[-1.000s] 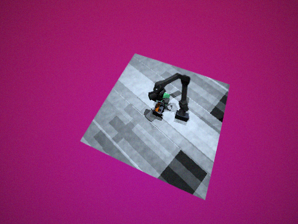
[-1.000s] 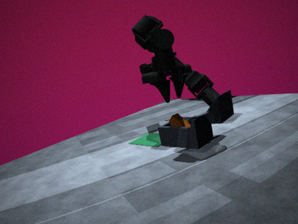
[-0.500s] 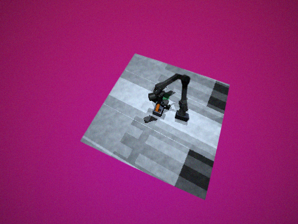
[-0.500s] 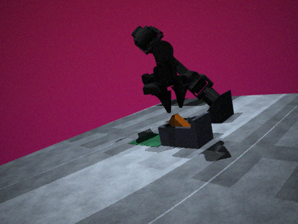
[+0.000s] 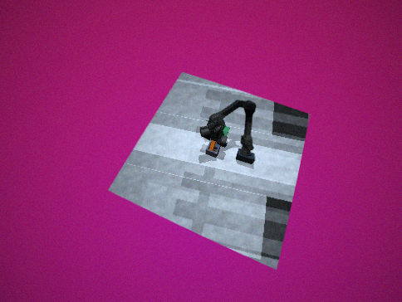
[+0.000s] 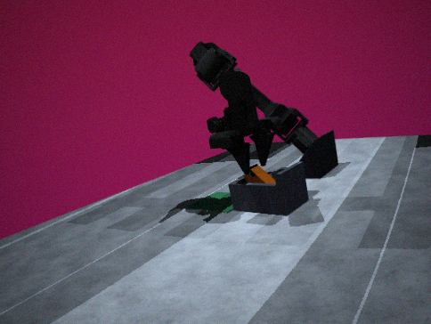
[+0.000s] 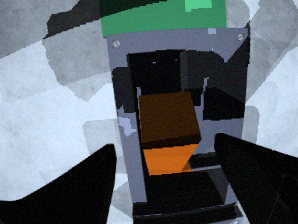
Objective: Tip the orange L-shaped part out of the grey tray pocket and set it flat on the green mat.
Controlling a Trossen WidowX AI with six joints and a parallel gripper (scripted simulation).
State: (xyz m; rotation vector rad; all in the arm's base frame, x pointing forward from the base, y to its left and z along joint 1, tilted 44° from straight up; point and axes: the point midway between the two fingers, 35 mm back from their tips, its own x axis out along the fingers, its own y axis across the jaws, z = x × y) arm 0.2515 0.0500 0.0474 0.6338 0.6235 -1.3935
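Right now my gripper tip is 2 cm past the orange L-shaped part, 4 cm to the right of it and 5 cm above it. The rest, counted from my gripper tip: green mat (1 cm behind, 14 cm to the right, 10 cm below).
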